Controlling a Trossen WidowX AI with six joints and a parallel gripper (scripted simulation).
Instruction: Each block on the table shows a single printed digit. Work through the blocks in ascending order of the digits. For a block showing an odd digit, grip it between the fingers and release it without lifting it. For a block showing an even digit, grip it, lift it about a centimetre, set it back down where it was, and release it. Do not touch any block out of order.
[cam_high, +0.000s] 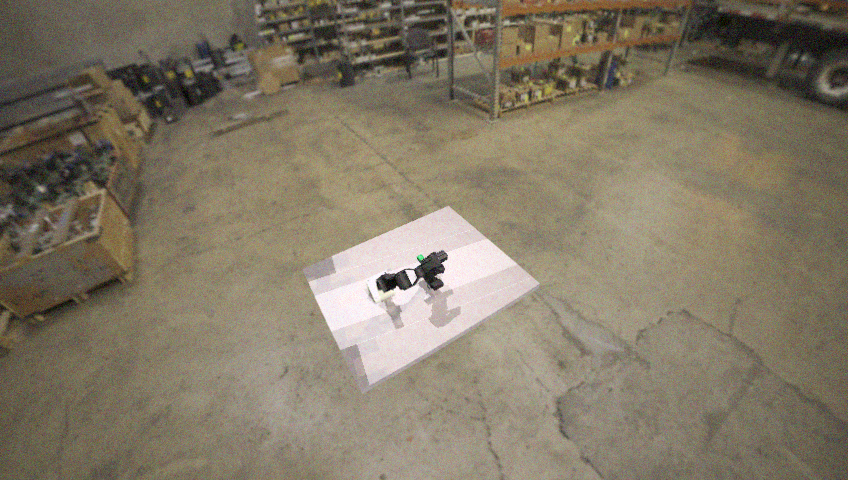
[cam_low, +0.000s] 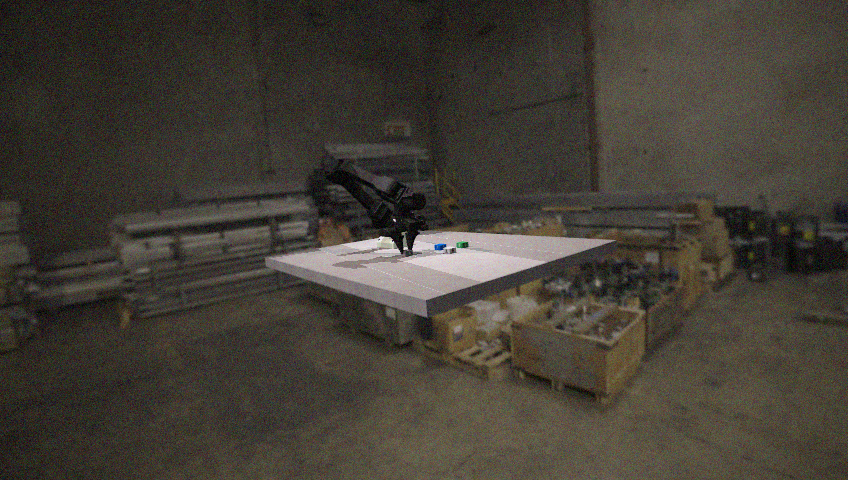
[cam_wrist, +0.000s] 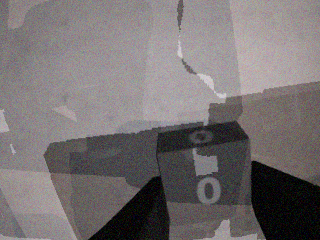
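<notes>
Now: the green block 40 mm ahead of my gripper tip and 230 mm to the left of it. The rest, counted from my gripper tip: dark grey block: right at my gripper tip; then blue block: 150 mm to the left.
</notes>
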